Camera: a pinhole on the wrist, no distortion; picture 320 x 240 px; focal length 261.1 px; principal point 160.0 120.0 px. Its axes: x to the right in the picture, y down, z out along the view. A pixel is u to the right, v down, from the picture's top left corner.
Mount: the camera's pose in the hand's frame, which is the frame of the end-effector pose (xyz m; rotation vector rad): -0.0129 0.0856 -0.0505 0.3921 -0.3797 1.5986
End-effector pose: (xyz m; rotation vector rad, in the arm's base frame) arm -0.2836 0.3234 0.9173 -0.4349 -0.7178 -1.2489
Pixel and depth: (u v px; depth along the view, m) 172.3 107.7 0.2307
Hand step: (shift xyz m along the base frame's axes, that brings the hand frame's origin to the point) -0.0512 0.0991 0.1132
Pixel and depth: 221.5 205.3 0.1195
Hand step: 0.0254 0.0948 0.0169
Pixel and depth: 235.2 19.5 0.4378
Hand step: -0.0752 0.1512 0.3920
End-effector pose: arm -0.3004 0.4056 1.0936 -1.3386 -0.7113 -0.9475
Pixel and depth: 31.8 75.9 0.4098
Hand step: -0.1895 0.2093 0.2273
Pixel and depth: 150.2 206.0 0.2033
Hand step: -0.0411 0.1355 -0.0396
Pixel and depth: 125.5 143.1 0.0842
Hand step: 0.0250 0.0203 -0.0302
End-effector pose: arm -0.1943 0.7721 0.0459 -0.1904 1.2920 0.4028
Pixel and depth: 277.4 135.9 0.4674
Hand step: 0.3822 0.2032 0.1708
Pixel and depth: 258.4 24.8 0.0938
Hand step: 0.0191 0.0901 -0.0006
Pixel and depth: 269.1 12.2 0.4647
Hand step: 0.4227 0.2415 -0.0430
